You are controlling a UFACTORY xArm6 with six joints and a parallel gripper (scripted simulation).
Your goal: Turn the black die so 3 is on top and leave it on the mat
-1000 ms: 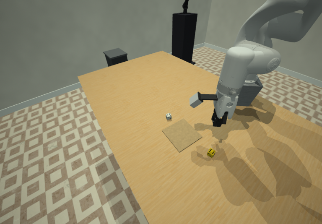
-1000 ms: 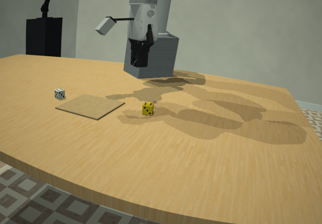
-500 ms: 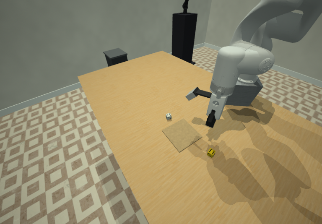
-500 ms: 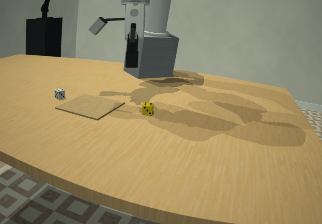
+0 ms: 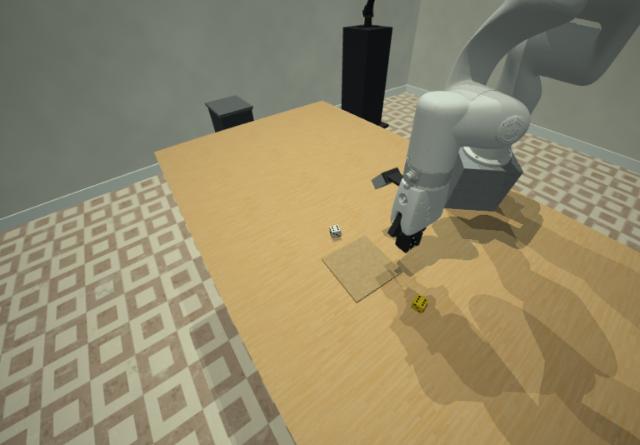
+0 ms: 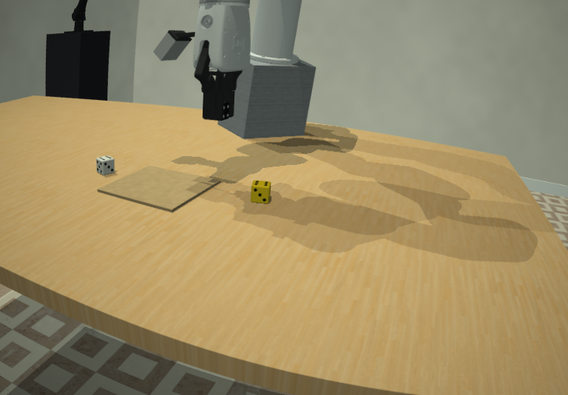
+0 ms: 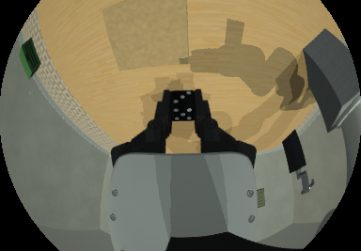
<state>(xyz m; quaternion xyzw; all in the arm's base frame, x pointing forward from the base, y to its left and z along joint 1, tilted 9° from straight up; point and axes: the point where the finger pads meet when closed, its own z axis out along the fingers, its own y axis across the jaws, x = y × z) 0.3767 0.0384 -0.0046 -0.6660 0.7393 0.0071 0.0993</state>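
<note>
Right now my hand is 12 cm above the tan mat, 7 cm to the left of it and 6 cm short of it. Round my hand: yellow die 11 cm below, 8 cm to the left, 4 cm ahead; black die 1 cm below; white die 19 cm to the right, 11 cm below, 4 cm ahead.
</note>
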